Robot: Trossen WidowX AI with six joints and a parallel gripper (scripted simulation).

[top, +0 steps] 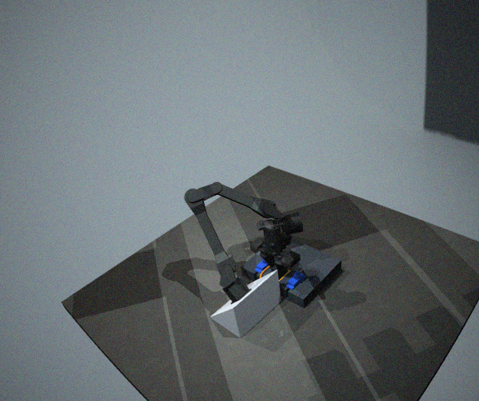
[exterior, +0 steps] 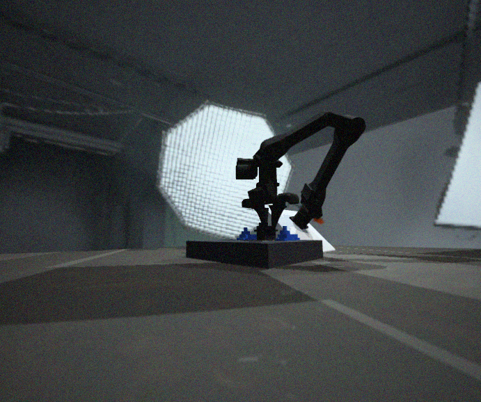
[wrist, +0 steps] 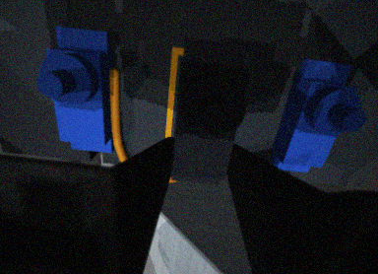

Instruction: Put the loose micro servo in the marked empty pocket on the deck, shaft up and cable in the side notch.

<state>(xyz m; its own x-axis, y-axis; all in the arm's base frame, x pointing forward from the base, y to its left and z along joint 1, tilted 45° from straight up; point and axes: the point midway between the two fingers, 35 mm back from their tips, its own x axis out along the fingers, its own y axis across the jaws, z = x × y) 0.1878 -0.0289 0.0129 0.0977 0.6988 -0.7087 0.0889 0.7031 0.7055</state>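
Right now the deck is 120 mm ahead of my gripper tip, 10 mm to the right of it and 60 mm below it.
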